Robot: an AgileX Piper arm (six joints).
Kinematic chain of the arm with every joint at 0, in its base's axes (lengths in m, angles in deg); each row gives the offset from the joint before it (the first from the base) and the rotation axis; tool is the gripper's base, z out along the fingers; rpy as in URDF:
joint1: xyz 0 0 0.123 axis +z
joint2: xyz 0 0 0 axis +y
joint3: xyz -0.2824 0 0.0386 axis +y
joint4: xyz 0.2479 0 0.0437 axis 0.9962 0 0.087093
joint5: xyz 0 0 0 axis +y
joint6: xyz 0.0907 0 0.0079 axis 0.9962 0 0.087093
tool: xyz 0 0 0 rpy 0 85.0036 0
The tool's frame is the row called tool.
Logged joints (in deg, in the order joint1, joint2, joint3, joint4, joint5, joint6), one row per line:
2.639, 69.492, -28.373, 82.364, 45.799, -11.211
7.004, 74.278, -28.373, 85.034, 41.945, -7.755
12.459, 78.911, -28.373, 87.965, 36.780, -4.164
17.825, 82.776, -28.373, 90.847, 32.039, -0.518
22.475, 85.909, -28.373, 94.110, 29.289, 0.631
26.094, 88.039, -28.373, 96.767, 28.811, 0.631
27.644, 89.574, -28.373, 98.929, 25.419, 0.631
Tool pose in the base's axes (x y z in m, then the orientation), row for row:
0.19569, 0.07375, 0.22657, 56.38, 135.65, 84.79
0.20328, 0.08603, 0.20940, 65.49, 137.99, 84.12
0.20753, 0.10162, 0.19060, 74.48, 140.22, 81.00
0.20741, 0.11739, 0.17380, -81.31, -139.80, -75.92
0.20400, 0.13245, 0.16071, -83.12, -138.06, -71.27
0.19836, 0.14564, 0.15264, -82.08, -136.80, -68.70
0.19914, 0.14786, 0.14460, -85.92, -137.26, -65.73
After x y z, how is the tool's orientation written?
As a rotation vector, in degrees.
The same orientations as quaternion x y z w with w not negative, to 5 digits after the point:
0.33104, 0.79647, 0.49785, 0.09051
0.37512, 0.79039, 0.48183, 0.04907
0.41781, 0.78659, 0.45439, 0.01535
-0.45508, -0.78244, -0.42491, 0.01170
-0.47146, -0.78308, -0.40425, 0.03309
-0.47183, -0.78638, -0.39492, 0.05497
-0.49112, -0.78458, -0.37571, 0.04566

